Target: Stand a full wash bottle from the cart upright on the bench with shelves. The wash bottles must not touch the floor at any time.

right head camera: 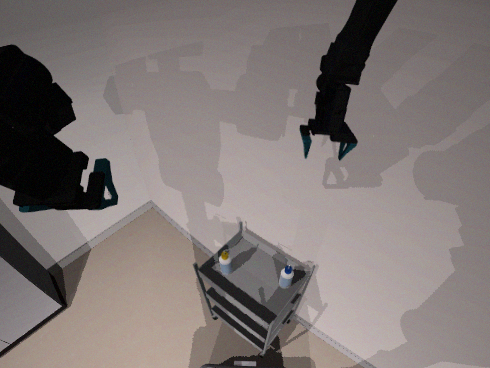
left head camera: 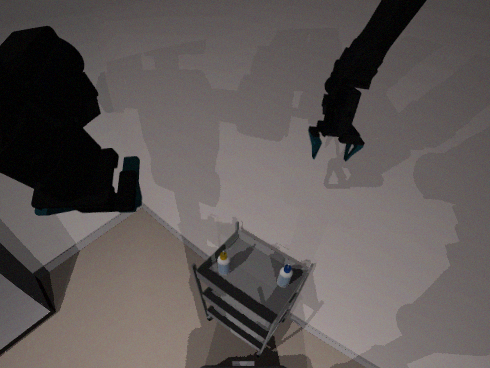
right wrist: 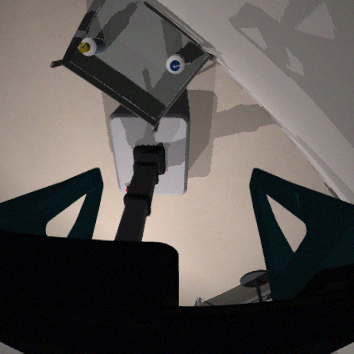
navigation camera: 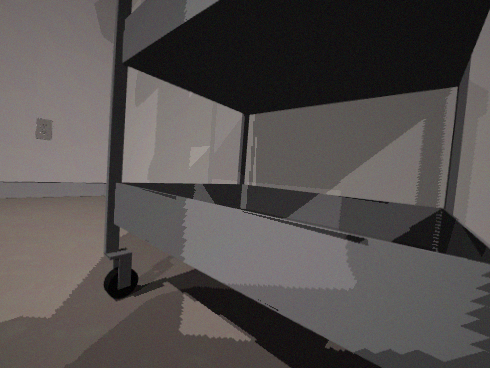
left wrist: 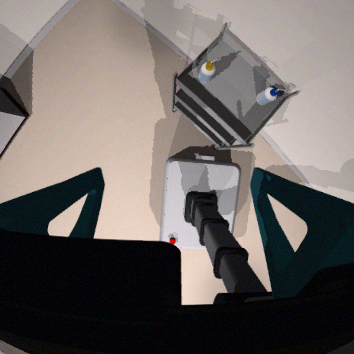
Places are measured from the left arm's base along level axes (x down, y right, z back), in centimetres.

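Where they show: left gripper, fingertip midpoint: (right head camera: 91,201) (left head camera: 110,202) (left wrist: 176,175); right gripper, fingertip midpoint: (right head camera: 322,158) (left head camera: 329,159) (right wrist: 175,175).
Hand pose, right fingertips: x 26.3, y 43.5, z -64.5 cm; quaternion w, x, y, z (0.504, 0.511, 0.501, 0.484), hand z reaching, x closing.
After its pixels a point has its place.
A wash bottle with a yellow cap (left head camera: 224,265) @(y 12.5, x 90.1, z -69.5 cm) (right head camera: 225,264) @(y 12.5, x 89.1, z -69.3 cm) (left wrist: 207,74) @(y 12.0, x 89.0, z -69.3 cm) (right wrist: 94,46) @(y 14.7, x 88.8, z -72.0 cm) and one with a blue cap (left head camera: 284,277) @(y 39.8, x 89.2, z -62.6 cm) (right head camera: 286,279) @(y 40.5, x 90.3, z -62.6 cm) (left wrist: 267,96) @(y 39.3, x 88.7, z -63.5 cm) (right wrist: 175,64) @(y 41.4, x 84.9, z -65.7 cm) stand upright on the top shelf of the grey cart (left head camera: 240,295) @(y 20.1, x 99.3, z -58.4 cm) (right head camera: 240,296) @(y 19.8, x 99.3, z -57.8 cm) (left wrist: 212,107) @(y 17.1, x 99.4, z -57.7 cm) (right wrist: 115,91) @(y 17.2, x 99.3, z -54.3 cm) (navigation camera: 270,255) @(y 23.4, x 148.5, z -49.0 cm). Both look bluish inside. My left gripper (left head camera: 90,195) (left wrist: 176,175) @(y -0.3, x 14.1, z -33.7 cm) is open and empty, high up and left of the cart in the head views. My right gripper (left head camera: 330,159) @(y 43.5, x 26.3, z -64.5 cm) (right head camera: 323,158) @(y 43.5, x 26.3, z -64.5 cm) (right wrist: 175,175) @(y 43.5, x 26.3, z -64.5 cm) is open and empty, above and to the right of the cart there. The bench with shelves cannot be made out surely.
My white base (left wrist: 175,200) @(y 5.5, x 139.6, z -3.4 cm) (right wrist: 175,177) @(y 40.4, x 139.6, z 14.4 cm) stands close to the cart. A dark-sided box or cabinet (left head camera: 20,300) @(y -123.2, x 127.5, z -51.2 cm) (right head camera: 25,295) @(y -125.6, x 123.9, z -48.3 cm) stands at the left. A round stool-like disc (right wrist: 254,278) shows beside part of some furniture. Walls stand behind the cart.
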